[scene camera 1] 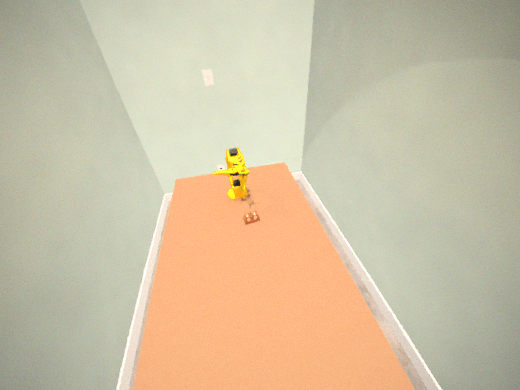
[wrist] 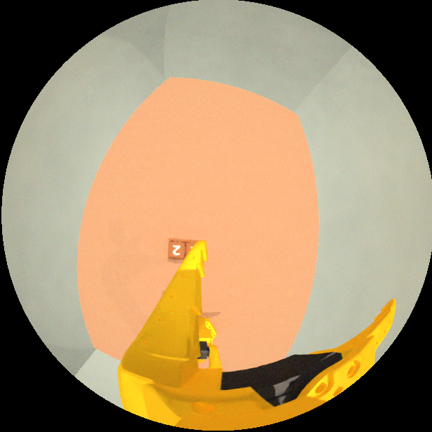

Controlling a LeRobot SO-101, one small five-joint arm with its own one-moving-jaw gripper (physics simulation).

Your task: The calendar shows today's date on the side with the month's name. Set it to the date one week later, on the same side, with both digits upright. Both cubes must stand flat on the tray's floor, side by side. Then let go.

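Note:
The small brown calendar [scene camera 1: 251, 218] [wrist: 176, 241] stands on the orange surface in front of the arm. In the wrist view its left cube [wrist: 176, 250] shows a white 2 that looks turned over from this side. The cube beside it [wrist: 189, 246] is mostly hidden behind the fixed jaw. In the scene view pale marks show on the calendar, too small to read. My gripper [scene camera 1: 230, 173] [wrist: 298, 271] is wide open and empty, high above the surface and behind the calendar in the scene view. The month's name and the tray's floor cannot be made out.
The orange surface [scene camera 1: 250, 300] [wrist: 215, 165] reaches toward the scene camera. The yellow arm base [scene camera 1: 237, 193] stands near its far end. White baseboards [scene camera 1: 144, 295] [scene camera 1: 365, 290] run along both sides, with grey-green walls beyond. A pale wall plate [scene camera 1: 207, 77] is on the far wall.

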